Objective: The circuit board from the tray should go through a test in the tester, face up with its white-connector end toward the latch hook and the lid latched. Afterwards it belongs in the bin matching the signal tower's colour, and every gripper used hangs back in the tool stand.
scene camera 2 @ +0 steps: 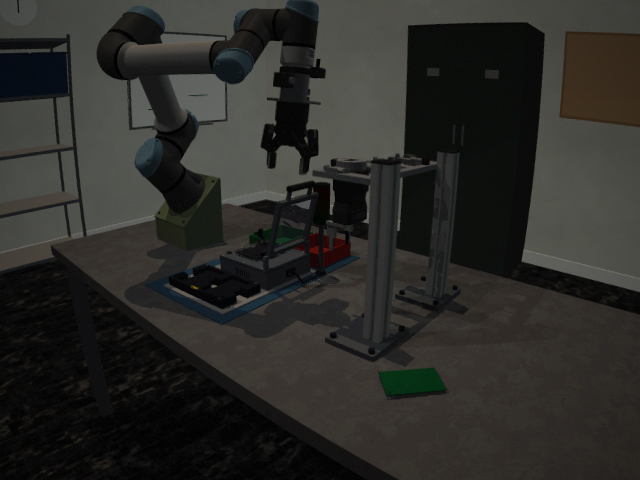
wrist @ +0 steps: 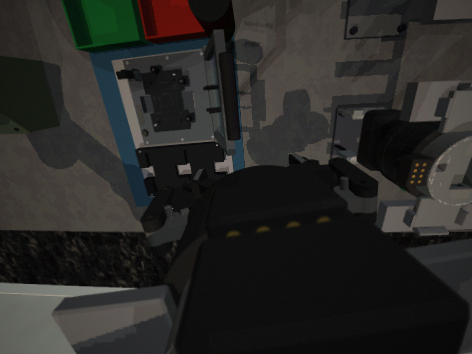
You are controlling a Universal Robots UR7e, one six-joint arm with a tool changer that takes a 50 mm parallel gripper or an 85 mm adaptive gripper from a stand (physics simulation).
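Where they show: hand at its tool point: (scene camera 2: 293, 94); arm's base at its link origin: (scene camera 2: 188, 194).
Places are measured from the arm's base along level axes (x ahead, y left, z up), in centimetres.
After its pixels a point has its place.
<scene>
The green circuit board (scene camera 2: 412, 382) {x 103.9, y -8.8, z -15.0 cm} lies flat on the table in front of the tool stand (scene camera 2: 382, 248) {x 90.1, y -3.5, z 5.6 cm}; its upward side looks plain, with no white connector visible. The board does not show in the wrist view. The grey tester (scene camera 2: 289, 269) {x 52.9, y 3.3, z -11.8 cm} (wrist: 195, 65) {x 47.4, y 9.4, z -9.9 cm} has its lid (scene camera 2: 273, 222) {x 55.1, y -3.2, z 2.8 cm} (wrist: 212, 75) {x 51.8, y 7.6, z -3.9 cm} raised and its board seat bare. The latch hook (scene camera 2: 261, 235) {x 35.0, y 6.7, z -7.4 cm} (wrist: 127, 75) {x 35.5, y 6.3, z -6.0 cm} is opposite the lid's hinge side. The black tray (scene camera 2: 206, 291) {x 47.0, y -18.6, z -14.1 cm} (wrist: 165, 155) {x 39.2, y -11.5, z -14.1 cm} holds no visible board. My gripper (scene camera 2: 287, 163) (wrist: 248, 170), the adaptive one, is open and empty, high above the tester area.
A green bin (scene camera 2: 276, 235) (wrist: 105, 22) {x 26.6, y 16.5, z -15.3 cm} and a red bin (scene camera 2: 336, 253) {x 49.0, y 24.1, z -13.1 cm} (wrist: 170, 20) {x 40.7, y 17.8, z -15.3 cm} stand behind the tester. The signal tower (scene camera 2: 321, 196) {x 54.7, y 12.7, z 6.9 cm} stands beside the red bin; no clearly lit lamp shows. Another gripper (scene camera 2: 349, 201) (wrist: 395, 140) hangs in the tool stand.
</scene>
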